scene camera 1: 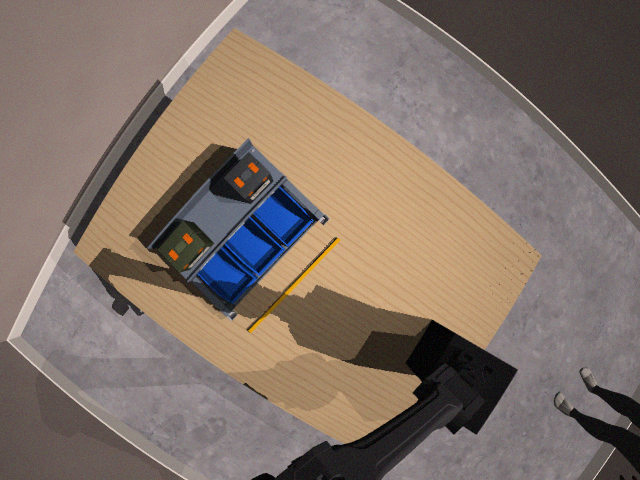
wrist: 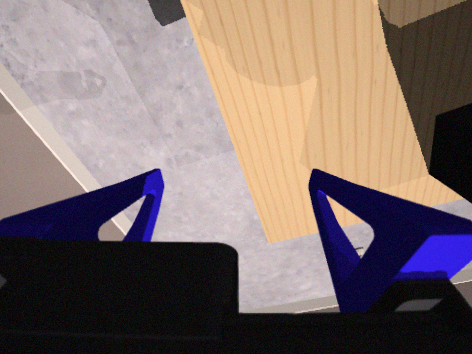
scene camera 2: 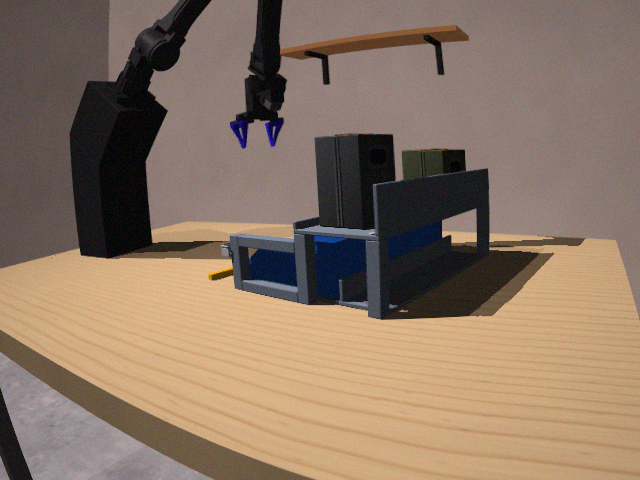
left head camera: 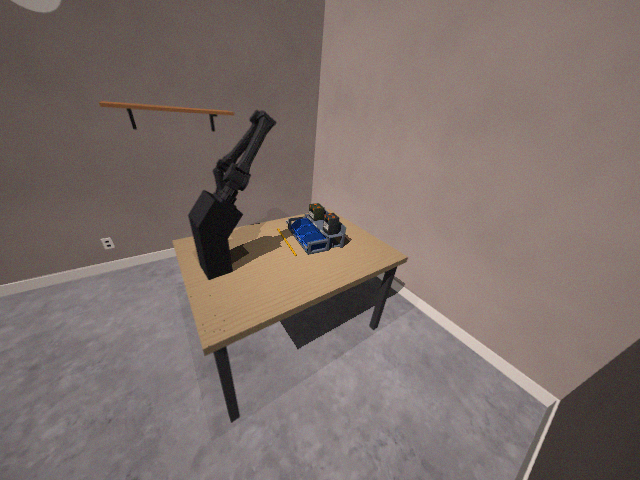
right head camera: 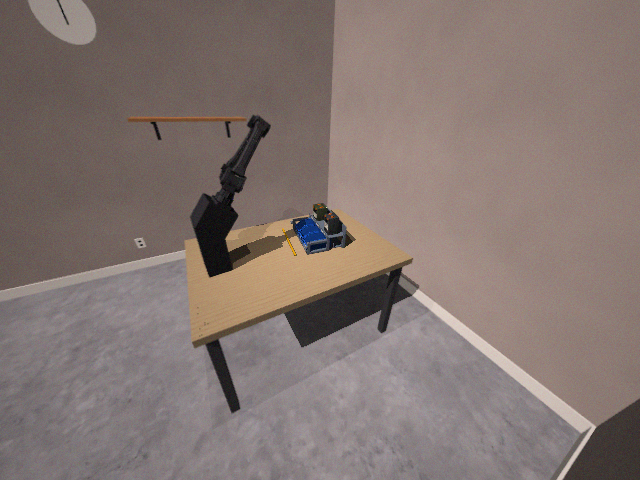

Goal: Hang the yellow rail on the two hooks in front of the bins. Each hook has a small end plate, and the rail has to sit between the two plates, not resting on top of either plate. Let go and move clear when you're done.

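Seen in the pictures: gripper, fingertip midpoint: (wrist: pixel 236 177) (scene camera 2: pixel 258 147); arm's base, origin of the base link: (scene camera 1: pixel 466 383) (scene camera 2: pixel 127 95) (left head camera: pixel 223 202) (right head camera: pixel 220 204).
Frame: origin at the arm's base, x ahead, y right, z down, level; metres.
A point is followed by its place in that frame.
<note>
The yellow rail (left head camera: pixel 287 242) {y -0.015, x 0.387, z 0.369 m} (right head camera: pixel 290 243) {y 0.001, x 0.387, z 0.370 m} (scene camera 1: pixel 293 285) {y -0.042, x 0.395, z 0.369 m} (scene camera 2: pixel 221 273) {y 0.118, x 0.363, z 0.372 m} lies flat on the table in front of the blue bins, roughly parallel to their front. One hook (scene camera 1: pixel 323 219) {y 0.158, x 0.421, z 0.325 m} (scene camera 2: pixel 225 250) {y 0.170, x 0.419, z 0.318 m} sticks out at one front corner of the grey rack, and the other hook (scene camera 1: pixel 231 315) {y -0.201, x 0.500, z 0.324 m} is at the opposite front corner. The rail lies apart from both hooks. My gripper (scene camera 2: pixel 257 146) {y -0.381, x 0.116, z 0.160 m} (wrist: pixel 236 177) {y -0.381, x 0.116, z 0.160 m} is open and empty, with blue fingers spread wide. It hangs high above table level, well away from the rail, which does not show in the wrist view.
The grey rack (scene camera 1: pixel 209 204) {y 0.032, x 0.699, z 0.278 m} (scene camera 2: pixel 378 279) {y 0.225, x 0.688, z 0.329 m} holds several blue bins (left head camera: pixel 308 234) {y 0.057, x 0.509, z 0.305 m} (right head camera: pixel 311 232) {y 0.048, x 0.530, z 0.300 m} (scene camera 1: pixel 253 248) {y -0.012, x 0.546, z 0.371 m}. A dark case (scene camera 1: pixel 248 177) {y 0.136, x 0.622, z 0.156 m} (scene camera 2: pixel 354 180) {y 0.185, x 0.646, z 0.216 m} and a green case (scene camera 1: pixel 184 246) {y -0.080, x 0.675, z 0.181 m} (scene camera 2: pixel 433 162) {y -0.034, x 0.694, z 0.203 m} stand on its upper shelf. An orange wall shelf (left head camera: pixel 165 107) (right head camera: pixel 186 119) (scene camera 2: pixel 374 41) is on the wall.
</note>
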